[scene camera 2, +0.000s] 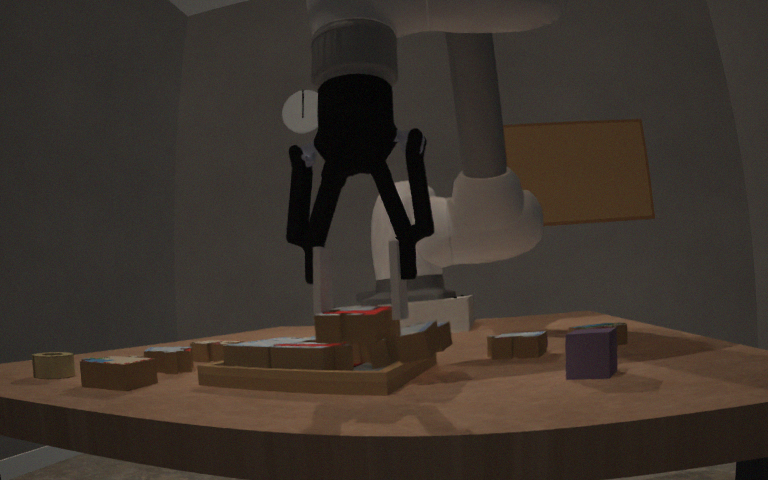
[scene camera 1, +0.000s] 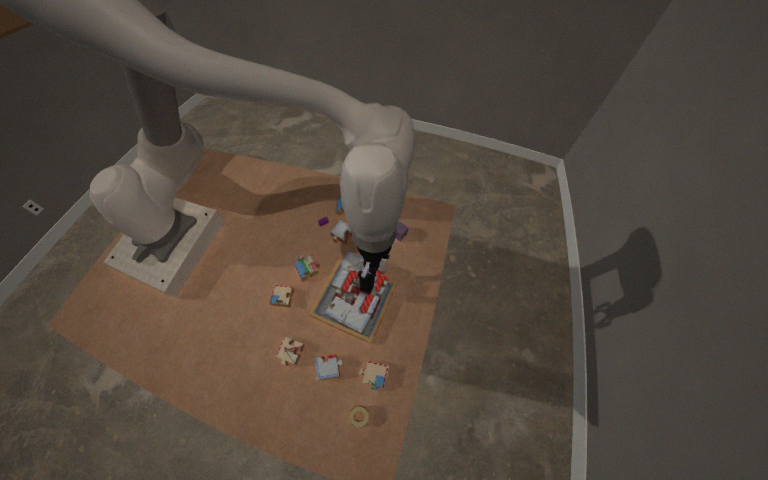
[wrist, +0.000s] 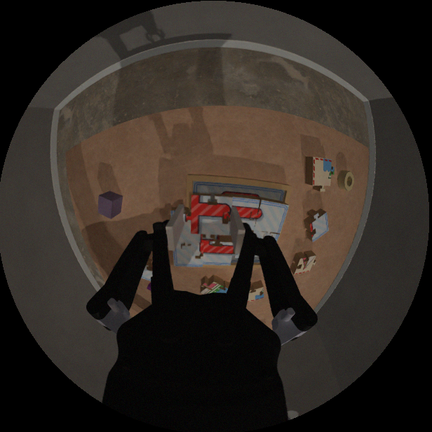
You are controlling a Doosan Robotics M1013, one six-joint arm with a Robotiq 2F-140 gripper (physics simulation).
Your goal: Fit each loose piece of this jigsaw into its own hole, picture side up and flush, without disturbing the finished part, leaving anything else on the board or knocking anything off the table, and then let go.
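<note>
My gripper [scene camera 1: 367, 287] [scene camera 2: 359, 314] [wrist: 206, 214] is shut on a red-and-white jigsaw piece [scene camera 2: 356, 326] [wrist: 213, 209], picture side up, above the back-right part of the board in scene camera 2. The shallow board [scene camera 1: 339, 328] [scene camera 2: 294, 378] [wrist: 240, 180] has a wooden rim. Pale pieces with red stripes [scene camera 1: 356, 316] [scene camera 2: 249, 355] [wrist: 270, 220] sit in it. Another piece [scene camera 2: 417, 342] stands tilted at its right side in scene camera 2. Whether the held piece touches those below is hidden. Loose pieces [scene camera 1: 327, 367] [scene camera 1: 374, 374] [scene camera 1: 289, 351] [scene camera 2: 118, 373] [wrist: 321, 171] lie on the table.
More pieces [scene camera 1: 306, 267] [scene camera 1: 281, 296] [scene camera 1: 340, 230] [scene camera 2: 518, 345] lie toward the robot base and beside the board. A purple cube [scene camera 1: 400, 230] [scene camera 2: 590, 353] [wrist: 110, 204], a small purple block [scene camera 1: 323, 221] and a yellow ring [scene camera 1: 352, 422] [scene camera 2: 53, 367] stand on the table.
</note>
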